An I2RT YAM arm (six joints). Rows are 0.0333 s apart.
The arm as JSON. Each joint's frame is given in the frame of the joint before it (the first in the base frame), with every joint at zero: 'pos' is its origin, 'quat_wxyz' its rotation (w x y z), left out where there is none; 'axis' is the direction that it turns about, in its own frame. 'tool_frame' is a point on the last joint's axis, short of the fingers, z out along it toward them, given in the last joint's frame.
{
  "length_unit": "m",
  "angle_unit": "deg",
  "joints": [
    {
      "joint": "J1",
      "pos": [
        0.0,
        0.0,
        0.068
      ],
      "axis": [
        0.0,
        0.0,
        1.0
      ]
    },
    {
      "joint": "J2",
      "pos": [
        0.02,
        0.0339,
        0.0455
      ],
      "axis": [
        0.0,
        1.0,
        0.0
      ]
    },
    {
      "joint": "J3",
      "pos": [
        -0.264,
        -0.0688,
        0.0
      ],
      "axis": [
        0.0,
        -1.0,
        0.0
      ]
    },
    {
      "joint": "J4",
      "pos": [
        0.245,
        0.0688,
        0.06
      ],
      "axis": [
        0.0,
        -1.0,
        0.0
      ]
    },
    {
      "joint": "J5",
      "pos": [
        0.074,
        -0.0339,
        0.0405
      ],
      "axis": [
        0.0,
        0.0,
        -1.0
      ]
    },
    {
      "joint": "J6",
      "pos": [
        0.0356,
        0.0,
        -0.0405
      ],
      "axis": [
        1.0,
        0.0,
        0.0
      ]
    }
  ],
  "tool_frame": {
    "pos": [
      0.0,
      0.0,
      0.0
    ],
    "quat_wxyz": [
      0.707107,
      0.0,
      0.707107,
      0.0
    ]
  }
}
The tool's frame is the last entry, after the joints.
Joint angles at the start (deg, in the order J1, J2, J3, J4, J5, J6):
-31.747, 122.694, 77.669, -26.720, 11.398, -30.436
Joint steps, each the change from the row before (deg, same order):
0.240, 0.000, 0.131, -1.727, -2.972, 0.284
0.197, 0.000, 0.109, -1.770, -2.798, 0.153
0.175, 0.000, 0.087, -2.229, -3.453, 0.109
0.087, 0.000, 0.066, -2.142, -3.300, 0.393
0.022, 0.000, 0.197, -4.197, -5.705, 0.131
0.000, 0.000, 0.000, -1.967, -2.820, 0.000
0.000, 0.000, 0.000, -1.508, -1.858, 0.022
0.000, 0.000, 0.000, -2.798, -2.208, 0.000
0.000, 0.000, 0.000, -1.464, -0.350, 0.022
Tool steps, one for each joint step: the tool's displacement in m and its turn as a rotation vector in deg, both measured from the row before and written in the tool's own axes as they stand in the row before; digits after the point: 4 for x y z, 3 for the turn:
0.0005, 0.0043, -0.0008, -3.401, -0.212, -0.216
0.0009, 0.0041, -0.0006, -3.282, -0.022, -0.238
0.0016, 0.0048, -0.0005, -4.089, 0.098, -0.206
0.0020, 0.0042, -0.0004, -3.910, 0.160, 0.289
0.0043, 0.0067, -0.0011, -6.932, 0.674, 0.387
0.0024, 0.0034, -0.0001, -3.412, 0.314, 0.282
0.0019, 0.0024, -0.0001, -2.346, 0.381, 0.299
0.0039, 0.0038, -0.0002, -3.262, 1.298, 0.611
0.0023, 0.0016, 0.0000, -1.001, 1.068, 0.373

